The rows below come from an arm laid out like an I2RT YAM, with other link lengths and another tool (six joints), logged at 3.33 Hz.
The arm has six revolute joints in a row. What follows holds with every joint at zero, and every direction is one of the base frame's.
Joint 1 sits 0.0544 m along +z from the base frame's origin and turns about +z.
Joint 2 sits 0.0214 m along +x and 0.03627 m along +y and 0.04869 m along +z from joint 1 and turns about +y.
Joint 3 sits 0.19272 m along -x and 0.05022 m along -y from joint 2 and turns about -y.
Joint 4 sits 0.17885 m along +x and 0.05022 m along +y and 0.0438 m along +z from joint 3 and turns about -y.
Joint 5 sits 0.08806 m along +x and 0.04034 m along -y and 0.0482 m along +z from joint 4 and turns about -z.
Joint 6 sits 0.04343 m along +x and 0.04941 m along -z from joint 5 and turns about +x.
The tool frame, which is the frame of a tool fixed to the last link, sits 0.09 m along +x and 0.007 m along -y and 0.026 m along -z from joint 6; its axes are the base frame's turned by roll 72.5, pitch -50.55 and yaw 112.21 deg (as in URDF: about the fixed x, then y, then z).
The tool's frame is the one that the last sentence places.
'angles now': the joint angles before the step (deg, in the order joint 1, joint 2, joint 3, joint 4, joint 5, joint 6). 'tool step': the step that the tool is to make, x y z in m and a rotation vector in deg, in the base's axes. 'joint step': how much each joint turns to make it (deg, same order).
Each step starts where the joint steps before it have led.
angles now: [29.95 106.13 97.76 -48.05 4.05 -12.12]
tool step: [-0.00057 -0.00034 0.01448 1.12 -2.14 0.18]
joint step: [0.00 -2.48 -0.02 -0.04 -0.02 -0.20]
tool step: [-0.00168 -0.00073 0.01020 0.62 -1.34 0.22]
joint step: [0.05 -1.81 0.06 -0.38 0.00 -0.22]
